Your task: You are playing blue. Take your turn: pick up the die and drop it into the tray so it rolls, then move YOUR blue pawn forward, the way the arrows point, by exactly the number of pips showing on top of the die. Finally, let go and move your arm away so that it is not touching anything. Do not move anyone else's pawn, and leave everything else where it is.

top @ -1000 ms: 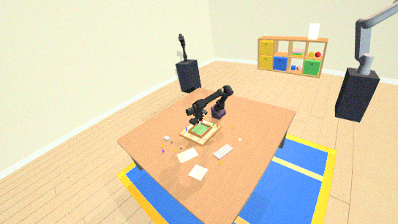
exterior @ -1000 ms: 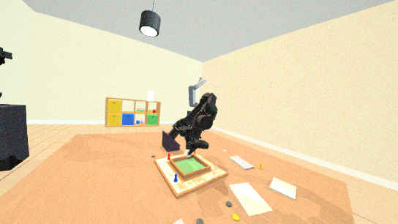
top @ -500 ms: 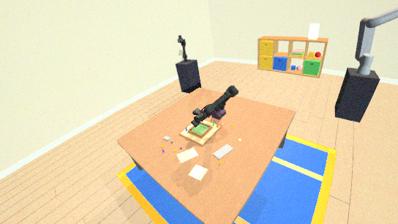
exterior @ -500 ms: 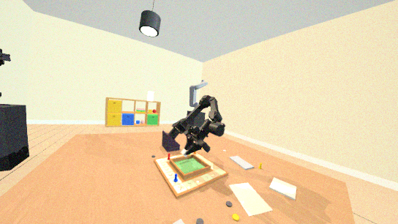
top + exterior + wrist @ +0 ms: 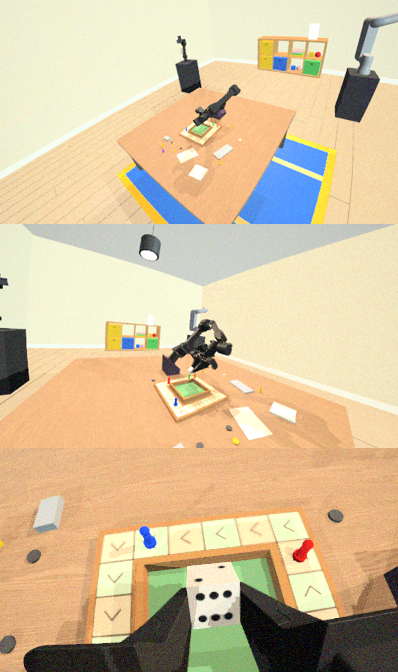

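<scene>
Now: the white die right at my gripper tip. Also, from my gripper tip: blue pawn (110 mm to the right, 90 mm below, 60 mm ahead); green tray (110 mm below); red pawn (120 mm behind, 90 mm below, 60 mm to the right).
</scene>
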